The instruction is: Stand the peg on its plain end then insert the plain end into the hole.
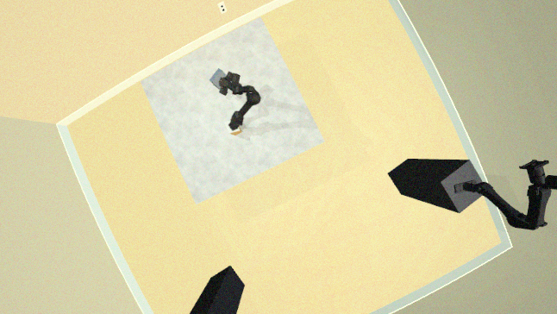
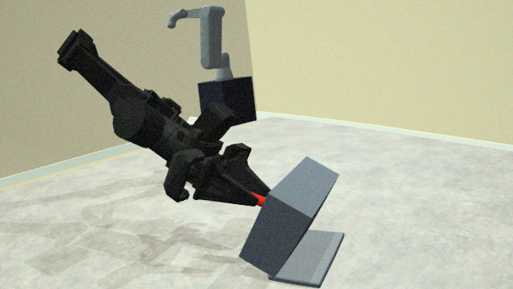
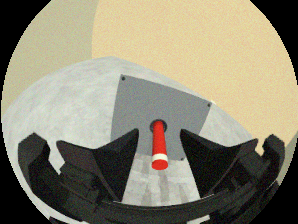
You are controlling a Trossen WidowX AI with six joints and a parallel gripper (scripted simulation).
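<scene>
Right now the red peg is 2 cm behind my gripper tip and 1 cm to the right of it. Also, from my gripper tip: flat base plate: 6 cm ahead, 2 cm to the left, 9 cm below; grey sloped panel: 4 cm ahead, 1 cm to the left, 2 cm below.
</scene>
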